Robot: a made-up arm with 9 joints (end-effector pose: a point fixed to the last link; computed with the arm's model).
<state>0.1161 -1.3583 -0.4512 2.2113 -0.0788 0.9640 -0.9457 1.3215 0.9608</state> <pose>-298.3 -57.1 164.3 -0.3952 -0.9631 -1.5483</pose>
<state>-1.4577 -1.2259 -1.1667 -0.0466 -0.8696 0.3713 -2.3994 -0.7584 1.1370</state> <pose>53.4 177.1 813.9 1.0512 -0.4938 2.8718</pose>
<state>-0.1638 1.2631 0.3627 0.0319 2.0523 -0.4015 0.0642 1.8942 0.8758</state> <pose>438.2 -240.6 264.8 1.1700 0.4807 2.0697</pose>
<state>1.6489 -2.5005 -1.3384 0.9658 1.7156 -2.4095 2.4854 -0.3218 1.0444</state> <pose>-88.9 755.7 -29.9 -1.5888 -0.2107 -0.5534</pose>
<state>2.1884 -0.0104 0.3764 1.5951 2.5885 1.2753 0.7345 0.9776 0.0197</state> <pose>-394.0 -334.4 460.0 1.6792 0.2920 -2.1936</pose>
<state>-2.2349 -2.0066 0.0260 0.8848 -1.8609 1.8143 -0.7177 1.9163 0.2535</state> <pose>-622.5 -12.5 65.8 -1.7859 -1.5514 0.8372</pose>
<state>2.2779 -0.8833 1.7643 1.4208 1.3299 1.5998 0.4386 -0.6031 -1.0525</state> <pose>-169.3 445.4 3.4 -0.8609 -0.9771 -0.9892</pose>
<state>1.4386 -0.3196 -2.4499 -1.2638 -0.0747 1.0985 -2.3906 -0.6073 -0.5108</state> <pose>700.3 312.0 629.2 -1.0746 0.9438 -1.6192</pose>
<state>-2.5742 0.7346 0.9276 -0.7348 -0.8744 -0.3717 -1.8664 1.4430 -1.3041</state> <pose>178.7 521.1 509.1 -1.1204 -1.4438 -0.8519</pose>
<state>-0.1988 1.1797 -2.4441 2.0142 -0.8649 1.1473 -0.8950 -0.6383 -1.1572</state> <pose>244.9 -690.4 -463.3 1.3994 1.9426 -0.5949</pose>
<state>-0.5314 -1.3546 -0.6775 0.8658 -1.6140 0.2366 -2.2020 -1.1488 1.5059</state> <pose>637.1 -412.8 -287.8 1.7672 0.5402 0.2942</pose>
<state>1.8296 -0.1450 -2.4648 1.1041 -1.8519 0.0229 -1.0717 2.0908 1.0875</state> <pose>328.2 103.2 340.2 -1.4674 0.1749 -1.1947</pose>
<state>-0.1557 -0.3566 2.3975 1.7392 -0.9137 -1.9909 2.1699 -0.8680 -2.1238</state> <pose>586.0 303.9 166.0 -1.7624 -0.9350 -0.7759</pose>
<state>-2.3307 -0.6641 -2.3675 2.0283 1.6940 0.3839 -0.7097 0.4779 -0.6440</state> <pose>-212.5 115.7 96.7 -2.4094 1.2422 1.1953</pose>
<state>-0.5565 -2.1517 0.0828 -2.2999 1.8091 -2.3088 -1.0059 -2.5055 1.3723</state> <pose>-477.5 -829.1 -422.5 0.4161 2.6427 -0.9127</pose>
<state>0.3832 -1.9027 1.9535 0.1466 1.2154 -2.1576 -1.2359 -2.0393 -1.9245</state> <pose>199.3 -686.4 -398.2 -0.3444 1.5122 -2.4918</pose>
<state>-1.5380 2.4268 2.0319 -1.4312 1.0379 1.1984 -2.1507 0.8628 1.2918</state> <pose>258.8 -77.3 938.8 -0.8709 -0.2939 -0.0773</pose>
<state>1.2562 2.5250 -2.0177 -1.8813 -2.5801 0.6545 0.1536 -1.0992 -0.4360</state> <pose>753.3 -412.5 128.5 1.3887 -0.1340 2.6558</pose>
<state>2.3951 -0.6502 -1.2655 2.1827 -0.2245 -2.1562 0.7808 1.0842 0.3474</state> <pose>-256.0 -633.3 1027.3 0.0628 -0.5411 1.3309</pose>
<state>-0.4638 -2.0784 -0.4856 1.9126 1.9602 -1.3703 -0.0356 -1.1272 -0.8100</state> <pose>289.6 -87.1 -363.3 -1.2408 2.5769 0.2041</pose>
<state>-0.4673 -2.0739 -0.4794 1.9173 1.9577 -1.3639 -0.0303 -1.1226 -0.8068</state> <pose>288.5 -96.2 -365.2 -1.2376 2.5848 0.1875</pose>
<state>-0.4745 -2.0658 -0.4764 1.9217 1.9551 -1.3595 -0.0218 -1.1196 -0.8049</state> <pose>288.2 -103.9 -366.4 -1.2325 2.5874 0.1738</pose>
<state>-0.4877 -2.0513 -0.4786 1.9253 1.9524 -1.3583 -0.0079 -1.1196 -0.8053</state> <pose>289.7 -109.4 -366.5 -1.2239 2.5805 0.1643</pose>
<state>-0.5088 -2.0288 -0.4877 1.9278 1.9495 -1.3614 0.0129 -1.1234 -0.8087</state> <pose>293.6 -111.5 -365.2 -1.2116 2.5609 0.1607</pose>
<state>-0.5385 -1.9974 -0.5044 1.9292 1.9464 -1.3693 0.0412 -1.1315 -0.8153</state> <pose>300.6 -109.5 -361.9 -1.1951 2.5263 0.1636</pose>
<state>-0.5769 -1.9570 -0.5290 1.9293 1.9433 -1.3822 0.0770 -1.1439 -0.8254</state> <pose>311.1 -102.8 -356.1 -1.1743 2.4747 0.1729</pose>
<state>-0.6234 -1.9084 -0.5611 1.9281 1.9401 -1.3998 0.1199 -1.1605 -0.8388</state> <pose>325.4 -90.9 -346.8 -1.1499 2.4050 0.1877</pose>
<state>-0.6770 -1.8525 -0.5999 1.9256 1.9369 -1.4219 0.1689 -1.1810 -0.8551</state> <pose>343.5 -73.7 -332.5 -1.1222 2.3165 0.2066</pose>
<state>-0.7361 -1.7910 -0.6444 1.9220 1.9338 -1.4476 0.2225 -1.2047 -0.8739</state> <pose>364.8 -51.8 -311.9 -1.0913 2.2104 0.2280</pose>
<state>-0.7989 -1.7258 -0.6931 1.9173 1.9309 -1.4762 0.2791 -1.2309 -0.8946</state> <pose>387.8 -26.2 -283.7 -1.0578 2.0884 0.2501</pose>
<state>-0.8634 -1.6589 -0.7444 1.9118 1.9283 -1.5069 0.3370 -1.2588 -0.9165</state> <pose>410.6 1.6 -247.3 -1.0222 1.9539 0.2716</pose>
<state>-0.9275 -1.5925 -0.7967 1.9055 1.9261 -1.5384 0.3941 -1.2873 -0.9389</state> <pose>430.8 29.7 -203.3 -0.9853 1.8117 0.2914</pose>
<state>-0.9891 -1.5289 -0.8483 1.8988 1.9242 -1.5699 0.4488 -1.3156 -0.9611</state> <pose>446.1 56.2 -153.7 -0.9484 1.6669 0.3093</pose>
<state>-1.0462 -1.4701 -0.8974 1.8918 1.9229 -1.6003 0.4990 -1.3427 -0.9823</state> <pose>455.2 79.6 -101.1 -0.9124 1.5255 0.3251</pose>
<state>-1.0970 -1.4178 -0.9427 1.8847 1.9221 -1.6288 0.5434 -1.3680 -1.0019</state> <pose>457.8 99.0 -49.0 -0.8789 1.3929 0.3393</pose>
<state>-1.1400 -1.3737 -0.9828 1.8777 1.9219 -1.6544 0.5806 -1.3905 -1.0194</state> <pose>454.8 114.0 -1.0 -0.8492 1.2747 0.3523</pose>
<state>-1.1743 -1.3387 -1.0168 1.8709 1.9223 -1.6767 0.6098 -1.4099 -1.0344</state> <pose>447.8 125.1 40.7 -0.8244 1.1744 0.3645</pose>
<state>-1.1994 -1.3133 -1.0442 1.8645 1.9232 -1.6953 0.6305 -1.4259 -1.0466</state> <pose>438.8 133.0 74.3 -0.8052 1.0947 0.3765</pose>
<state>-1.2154 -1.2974 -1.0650 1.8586 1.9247 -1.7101 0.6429 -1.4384 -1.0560</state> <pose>429.6 138.6 99.6 -0.7919 1.0363 0.3885</pose>
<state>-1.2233 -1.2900 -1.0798 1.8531 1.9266 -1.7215 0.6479 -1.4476 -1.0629</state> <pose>421.3 142.6 117.1 -0.7843 0.9976 0.4008</pose>
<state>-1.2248 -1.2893 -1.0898 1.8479 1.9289 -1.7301 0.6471 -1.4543 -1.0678</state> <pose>414.3 145.8 128.5 -0.7810 0.9748 0.4133</pose>
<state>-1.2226 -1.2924 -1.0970 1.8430 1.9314 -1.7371 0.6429 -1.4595 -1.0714</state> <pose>408.3 148.6 136.5 -0.7802 0.9612 0.4260</pose>
